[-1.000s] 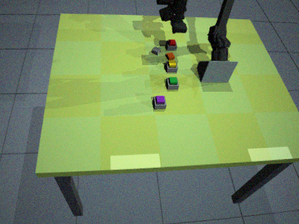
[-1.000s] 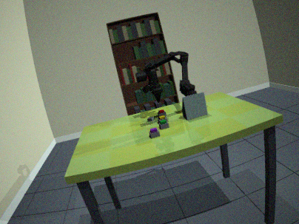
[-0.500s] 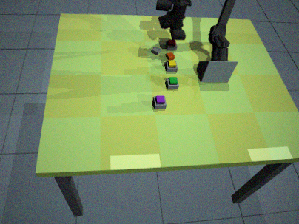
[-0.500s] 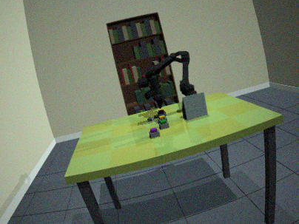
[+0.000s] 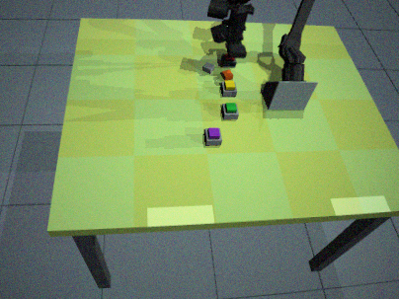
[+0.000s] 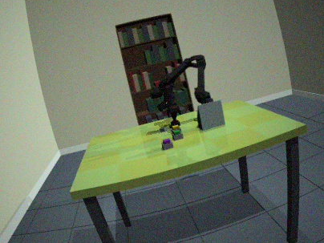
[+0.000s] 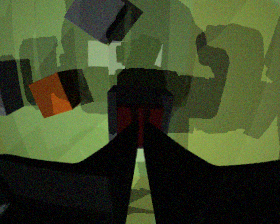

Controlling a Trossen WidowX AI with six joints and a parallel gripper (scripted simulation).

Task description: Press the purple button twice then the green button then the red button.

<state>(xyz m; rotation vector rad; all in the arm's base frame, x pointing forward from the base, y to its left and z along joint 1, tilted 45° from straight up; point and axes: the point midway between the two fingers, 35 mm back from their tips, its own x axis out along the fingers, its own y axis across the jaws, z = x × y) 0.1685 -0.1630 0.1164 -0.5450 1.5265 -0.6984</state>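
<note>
Right now my gripper tip is 10 mm above the red button. From my gripper tip the other things lie so: orange block (80 mm to the left, 20 mm below, 20 mm ahead); yellow button (150 mm to the left, 30 mm ahead); grey block (80 mm ahead, 30 mm to the left, 20 mm below).
</note>
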